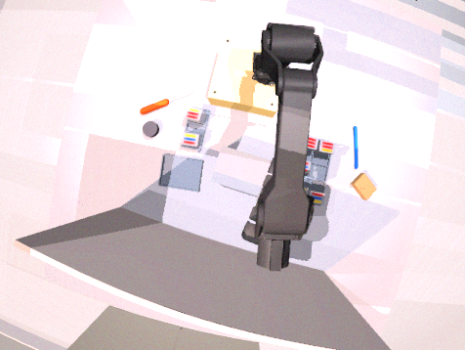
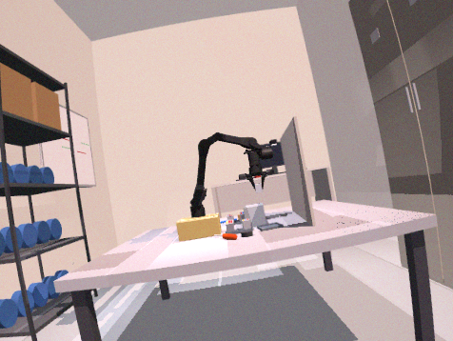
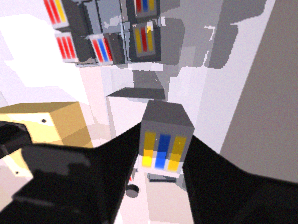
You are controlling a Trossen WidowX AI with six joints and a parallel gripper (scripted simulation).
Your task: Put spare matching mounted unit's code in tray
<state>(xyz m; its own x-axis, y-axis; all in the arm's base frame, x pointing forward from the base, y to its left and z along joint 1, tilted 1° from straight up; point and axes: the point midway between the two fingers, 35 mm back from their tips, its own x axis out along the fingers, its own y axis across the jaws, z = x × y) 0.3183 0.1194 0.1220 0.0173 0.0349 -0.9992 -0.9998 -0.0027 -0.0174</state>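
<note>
My gripper tip is now 25 cm to the left of the blue-grey tray, 16 cm above it and 4 cm short of it. From my gripper tip the other things lie so: grey spare: 2 cm above; then dark round puck: 39 cm to the right, 16 cm below, 5 cm behind; then white upright panel: 20 cm ahead, 6 cm above, 5 cm to the right.
</note>
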